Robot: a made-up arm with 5 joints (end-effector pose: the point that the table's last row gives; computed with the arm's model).
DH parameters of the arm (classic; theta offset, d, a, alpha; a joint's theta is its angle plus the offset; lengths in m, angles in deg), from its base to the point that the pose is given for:
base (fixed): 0 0.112 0 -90
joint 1: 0 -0.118 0.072 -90
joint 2: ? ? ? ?
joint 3: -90 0.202 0.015 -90
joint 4: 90 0.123 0.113 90
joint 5: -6.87 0 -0.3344 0
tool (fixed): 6.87 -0.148 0 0
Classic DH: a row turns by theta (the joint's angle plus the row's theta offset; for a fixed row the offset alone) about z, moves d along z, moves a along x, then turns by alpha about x.
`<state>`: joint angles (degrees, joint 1 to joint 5).
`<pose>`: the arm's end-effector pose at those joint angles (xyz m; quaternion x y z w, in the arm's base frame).
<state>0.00 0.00 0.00 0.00 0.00</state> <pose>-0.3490 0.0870 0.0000 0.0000 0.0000 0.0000 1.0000</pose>
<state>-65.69 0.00 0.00 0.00 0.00</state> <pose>-0.0416 0.0870 -0.2522 0.0000 -0.5424 0.0000 0.8401</pose>
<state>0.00 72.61 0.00 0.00 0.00</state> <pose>0.1418 0.3450 0.0000 0.0000 0.0000 -0.5921 0.8059</pose>
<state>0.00 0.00 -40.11 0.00 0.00</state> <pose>-0.3490 0.1344 0.1363 0.3429 0.0000 0.0000 0.9394</pose>
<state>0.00 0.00 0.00 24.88 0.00</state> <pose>-0.3909 0.0870 0.1059 0.0000 0.2154 0.0000 0.9765</pose>
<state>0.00 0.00 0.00 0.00 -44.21</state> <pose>-0.2271 0.3072 0.0000 0.0000 0.0000 -0.3763 0.9265</pose>
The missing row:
joint 2: -90 -0.021 0.042 90
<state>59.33 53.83 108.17 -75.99 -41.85</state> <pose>-0.3227 -0.1642 0.0767 -0.5883 0.0823 0.3258 0.7355</pose>
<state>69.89 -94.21 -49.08 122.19 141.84</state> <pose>-0.1885 -0.6388 0.0537 -0.5386 -0.2286 0.1113 0.8033</pose>
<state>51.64 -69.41 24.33 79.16 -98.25</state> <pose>-0.5104 -0.2806 0.1872 -0.7115 0.2182 -0.0086 0.6679</pose>
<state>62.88 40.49 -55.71 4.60 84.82</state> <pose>-0.2143 0.0229 0.0386 0.3928 0.0832 0.1709 0.8998</pose>
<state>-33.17 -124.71 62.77 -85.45 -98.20</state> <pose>-0.0598 -0.3924 -0.2650 0.5115 -0.2893 0.6612 0.4662</pose>
